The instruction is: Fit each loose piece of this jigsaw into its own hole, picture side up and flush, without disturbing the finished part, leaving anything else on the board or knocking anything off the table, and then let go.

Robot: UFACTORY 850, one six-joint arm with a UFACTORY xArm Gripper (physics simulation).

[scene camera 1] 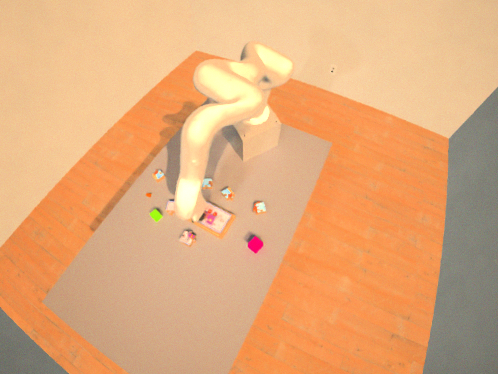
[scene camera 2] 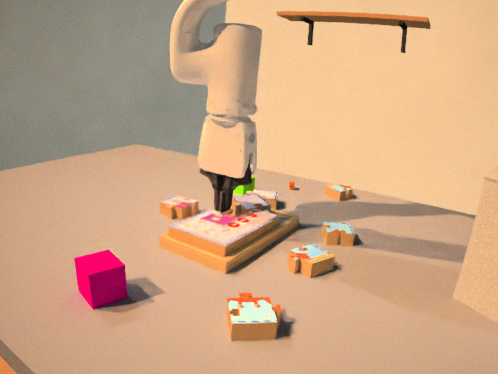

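The jigsaw board [scene camera 1: 219, 234] [scene camera 2: 229, 263] holds its finished part [scene camera 2: 192, 228]. A loose piece [scene camera 2: 251, 202] with a pale top sits tilted at the board's far end. Another pale piece [scene camera 1: 170, 206] [scene camera 2: 270, 196] lies behind it. A pink and white piece [scene camera 1: 188, 237] [scene camera 2: 179, 206] lies off the board. Light-blue and orange pieces lie apart: one [scene camera 1: 158, 174] [scene camera 2: 338, 191], one [scene camera 1: 207, 183] [scene camera 2: 339, 233], one [scene camera 1: 228, 193] [scene camera 2: 312, 260] and one [scene camera 1: 259, 207] [scene camera 2: 253, 320]. My gripper [scene camera 2: 222, 209] is shut and empty, its tips low over the finished part, beside the tilted piece. In scene camera 1 the arm hides the fingers.
A magenta cube [scene camera 1: 255, 244] [scene camera 2: 101, 280] stands beyond the board's near side. A green cube [scene camera 1: 156, 215] [scene camera 2: 244, 188] and a small orange object [scene camera 1: 149, 194] [scene camera 2: 292, 185] lie on the far side. My base block [scene camera 1: 260, 144] [scene camera 2: 482, 250] stands on the mat. A wall shelf [scene camera 2: 350, 19] hangs behind.
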